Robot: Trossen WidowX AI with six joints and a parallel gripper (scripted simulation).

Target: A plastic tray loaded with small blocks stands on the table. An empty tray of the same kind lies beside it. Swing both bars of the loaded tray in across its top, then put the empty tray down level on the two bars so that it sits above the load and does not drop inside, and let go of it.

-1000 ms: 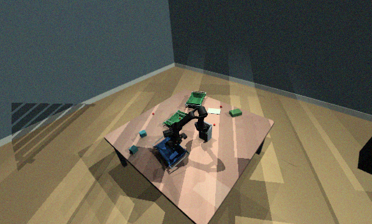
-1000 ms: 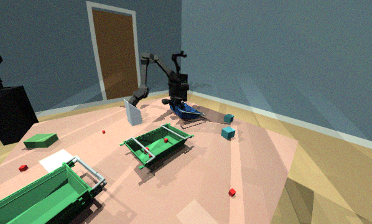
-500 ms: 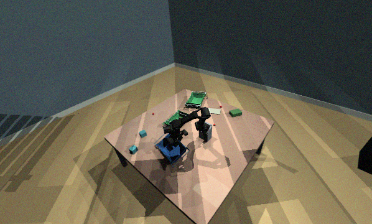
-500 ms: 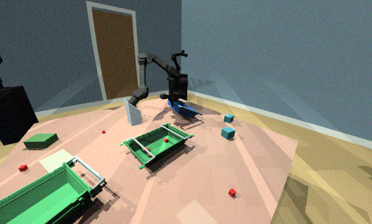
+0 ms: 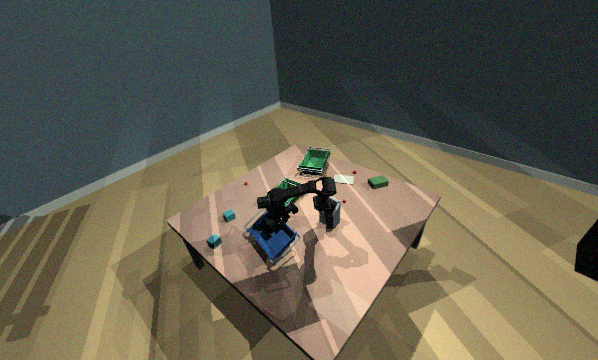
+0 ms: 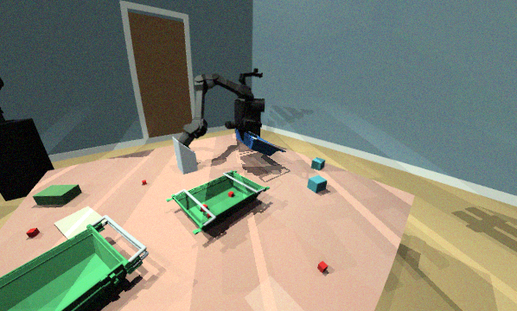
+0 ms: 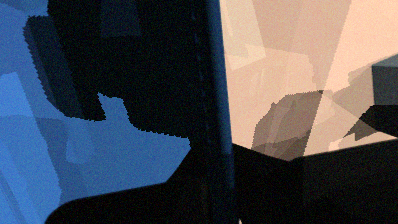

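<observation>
My gripper tip is now 1 cm short of the blue tray and 8 cm to the right of it. Also, from my gripper tip: green block (11 cm behind, 81 cm to the right, 11 cm below); white sheet (11 cm ahead, 70 cm to the right, 12 cm below).
</observation>
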